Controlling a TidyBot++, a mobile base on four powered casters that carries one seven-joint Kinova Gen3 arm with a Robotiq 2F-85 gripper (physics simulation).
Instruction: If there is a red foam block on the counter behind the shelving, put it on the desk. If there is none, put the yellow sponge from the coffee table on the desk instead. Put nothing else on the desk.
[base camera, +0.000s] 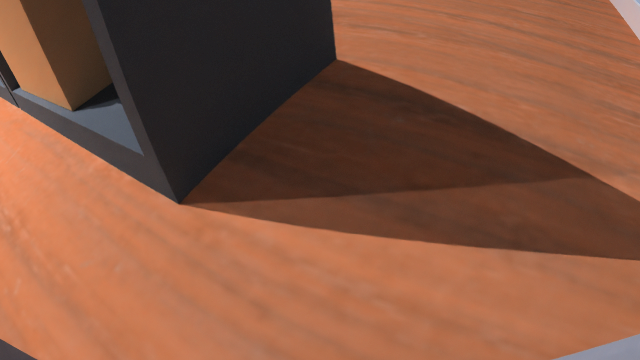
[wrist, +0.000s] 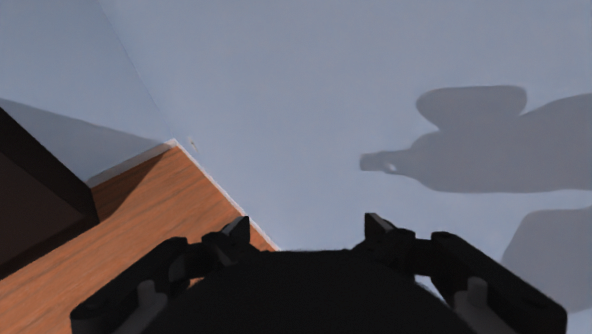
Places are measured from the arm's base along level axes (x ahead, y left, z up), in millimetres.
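Pixels of known places: gripper, fingertip midpoint: (wrist: 306, 227).
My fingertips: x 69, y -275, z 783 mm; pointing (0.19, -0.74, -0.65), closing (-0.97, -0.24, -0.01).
Note:
Behind a point stands the place of what it marks.
My gripper (wrist: 306, 227) {z 783, x 69, y -275 mm} is open in the wrist view, with nothing between its fingers. Beyond the fingertips are the blue-grey wall and part of the floor. A dark cabinet side (wrist: 40, 210) {z -40, x 1847, y -479 mm}, which looks like the counter's base, shows at the left edge of the wrist view; its top is out of view. The dark shelving (base camera: 220, 75) {z -273, x 551, y 149 mm} stands at the upper left of the base camera view, its end panel facing the camera. The red foam block, the yellow sponge, the coffee table and the desk do not show in either view.
A tan box (base camera: 60, 55) {z -204, x 660, y 505 mm} sits in the shelving's bottom compartment. The wood floor (base camera: 310, 285) {z -397, x 301, y 37 mm} (wrist: 165, 200) {z -396, x 1452, y -919 mm} runs past the shelving's near corner. A white skirting board (wrist: 135, 161) {z -350, x 2058, y -1242 mm} meets at a room corner beside the cabinet. The arm's shadow lies on the wall (wrist: 280, 90) {z 732, x 203, y -609 mm}.

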